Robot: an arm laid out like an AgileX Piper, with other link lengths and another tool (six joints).
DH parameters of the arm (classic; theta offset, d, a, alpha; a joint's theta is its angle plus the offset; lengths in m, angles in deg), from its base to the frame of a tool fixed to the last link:
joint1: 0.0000 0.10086 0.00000 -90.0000
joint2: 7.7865 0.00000 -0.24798 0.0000
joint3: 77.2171 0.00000 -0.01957 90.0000
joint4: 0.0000 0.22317 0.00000 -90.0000
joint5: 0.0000 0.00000 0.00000 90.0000
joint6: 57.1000 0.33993 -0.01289 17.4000
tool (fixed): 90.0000 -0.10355 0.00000 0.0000
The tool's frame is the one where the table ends.
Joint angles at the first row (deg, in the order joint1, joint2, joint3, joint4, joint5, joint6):
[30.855, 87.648, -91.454, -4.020, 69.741, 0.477]
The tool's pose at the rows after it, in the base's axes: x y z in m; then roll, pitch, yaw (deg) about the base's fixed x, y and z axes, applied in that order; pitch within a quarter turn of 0, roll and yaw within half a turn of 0:
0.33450, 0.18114, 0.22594, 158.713, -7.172, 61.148
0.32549, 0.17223, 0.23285, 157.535, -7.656, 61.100
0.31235, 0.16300, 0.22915, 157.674, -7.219, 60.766
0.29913, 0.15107, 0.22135, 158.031, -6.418, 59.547
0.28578, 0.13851, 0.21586, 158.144, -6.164, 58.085
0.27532, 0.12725, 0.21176, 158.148, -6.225, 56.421
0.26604, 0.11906, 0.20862, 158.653, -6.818, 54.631
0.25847, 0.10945, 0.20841, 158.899, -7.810, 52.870
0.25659, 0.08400, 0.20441, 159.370, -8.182, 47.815
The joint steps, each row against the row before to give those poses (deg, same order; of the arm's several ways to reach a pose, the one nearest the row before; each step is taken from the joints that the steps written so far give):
[0.001, -3.090, 0.272, -1.697, 0.028, 0.613]
[-0.002, -3.315, 2.312, -0.802, 0.000, 0.036]
[0.002, -3.476, 3.957, -0.273, 0.000, 0.310]
[-0.001, -3.561, 4.574, -0.740, 0.001, 1.219]
[-0.001, -3.955, 4.432, -0.821, -0.002, 1.526]
[0.001, -3.394, 3.595, -0.887, 0.001, 1.771]
[0.001, -2.950, 2.925, -0.308, -0.002, 1.980]
[-0.807, -3.027, 2.380, 0.051, 0.004, 1.104]
[-4.870, -2.733, 2.608, 0.454, -0.001, 0.247]

